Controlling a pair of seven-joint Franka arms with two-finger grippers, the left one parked.
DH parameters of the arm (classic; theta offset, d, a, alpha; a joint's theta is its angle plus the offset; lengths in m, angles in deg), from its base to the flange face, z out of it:
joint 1: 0 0.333 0 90
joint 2: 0 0 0 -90
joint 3: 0 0.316 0.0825 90
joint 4: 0 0 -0.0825 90
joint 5: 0 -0.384 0 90
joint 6: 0 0 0.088 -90
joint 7: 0 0.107 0 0
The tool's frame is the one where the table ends.
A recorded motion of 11 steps. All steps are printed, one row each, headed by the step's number.
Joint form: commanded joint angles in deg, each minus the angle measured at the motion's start. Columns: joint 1, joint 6, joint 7, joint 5, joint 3, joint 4, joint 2.
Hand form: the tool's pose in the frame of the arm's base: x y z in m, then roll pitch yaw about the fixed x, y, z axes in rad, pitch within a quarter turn. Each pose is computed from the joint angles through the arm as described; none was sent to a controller.
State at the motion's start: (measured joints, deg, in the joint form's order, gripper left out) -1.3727 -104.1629 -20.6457 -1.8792 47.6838 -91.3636 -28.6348
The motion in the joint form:
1: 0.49 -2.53 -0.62 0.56 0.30 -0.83 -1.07
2: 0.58 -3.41 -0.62 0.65 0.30 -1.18 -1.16
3: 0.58 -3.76 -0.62 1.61 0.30 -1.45 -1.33
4: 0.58 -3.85 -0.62 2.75 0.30 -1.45 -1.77
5: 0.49 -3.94 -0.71 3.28 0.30 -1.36 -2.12
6: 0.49 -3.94 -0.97 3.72 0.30 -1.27 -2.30
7: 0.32 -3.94 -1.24 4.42 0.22 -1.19 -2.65
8: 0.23 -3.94 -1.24 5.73 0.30 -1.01 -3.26
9: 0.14 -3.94 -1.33 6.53 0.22 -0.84 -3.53
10: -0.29 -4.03 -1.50 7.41 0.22 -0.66 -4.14
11: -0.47 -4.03 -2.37 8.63 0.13 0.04 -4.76
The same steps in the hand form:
1: 0.4932 0.4256 0.4033 -2.7299 -0.0417 1.1277
2: 0.4928 0.4271 0.4010 -2.7331 -0.0486 1.1263
3: 0.4932 0.4265 0.3974 -2.7461 -0.0452 1.1326
4: 0.4948 0.4256 0.3933 -2.7576 -0.0394 1.1400
5: 0.4968 0.4245 0.3908 -2.7615 -0.0383 1.1424
6: 0.4978 0.4241 0.3897 -2.7663 -0.0385 1.1491
7: 0.5008 0.4215 0.3867 -2.7726 -0.0357 1.1538
8: 0.5035 0.4201 0.3825 -2.7841 -0.0299 1.1614
9: 0.5064 0.4180 0.3807 -2.7937 -0.0273 1.1646
10: 0.5117 0.4135 0.3765 -2.7994 -0.0248 1.1643
11: 0.5185 0.4101 0.3753 -2.8138 -0.0299 1.1780

